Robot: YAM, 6 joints.
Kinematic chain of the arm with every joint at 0, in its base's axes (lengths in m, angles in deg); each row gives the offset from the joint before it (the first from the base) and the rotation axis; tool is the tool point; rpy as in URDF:
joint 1: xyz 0 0 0.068 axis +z
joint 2: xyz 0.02 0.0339 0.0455 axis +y
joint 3: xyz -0.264 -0.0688 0 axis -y
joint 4: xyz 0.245 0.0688 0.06 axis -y
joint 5: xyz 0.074 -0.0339 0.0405 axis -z
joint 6: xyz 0.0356 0 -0.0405 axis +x
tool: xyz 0 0 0 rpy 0 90 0
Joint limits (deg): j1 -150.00..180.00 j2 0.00..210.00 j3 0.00..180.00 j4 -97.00..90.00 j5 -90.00..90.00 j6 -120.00..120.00
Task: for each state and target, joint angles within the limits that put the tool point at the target. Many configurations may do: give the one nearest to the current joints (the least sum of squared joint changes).
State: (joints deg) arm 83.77 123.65 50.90 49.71 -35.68 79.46
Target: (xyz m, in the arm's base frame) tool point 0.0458 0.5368 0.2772
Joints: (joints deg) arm 83.29 131.65 102.54 47.50 -28.90 79.46
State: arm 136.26 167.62 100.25 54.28 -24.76 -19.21
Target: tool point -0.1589 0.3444 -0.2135
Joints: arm 112.62 179.40 80.86 51.05 -23.58 -19.21
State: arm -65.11 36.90 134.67 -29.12 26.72 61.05
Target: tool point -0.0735 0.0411 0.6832
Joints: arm -42.12 59.33 139.69 -19.50 31.89 61.05
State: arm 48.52 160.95 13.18 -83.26 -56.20 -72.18
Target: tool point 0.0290 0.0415 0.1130
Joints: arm 25.58 159.78 11.42 -93.73 -44.40 -72.18
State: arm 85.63 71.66 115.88 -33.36 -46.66 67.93
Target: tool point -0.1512 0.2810 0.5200
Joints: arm 113.58 90.13 113.92 -30.38 -47.35 67.93
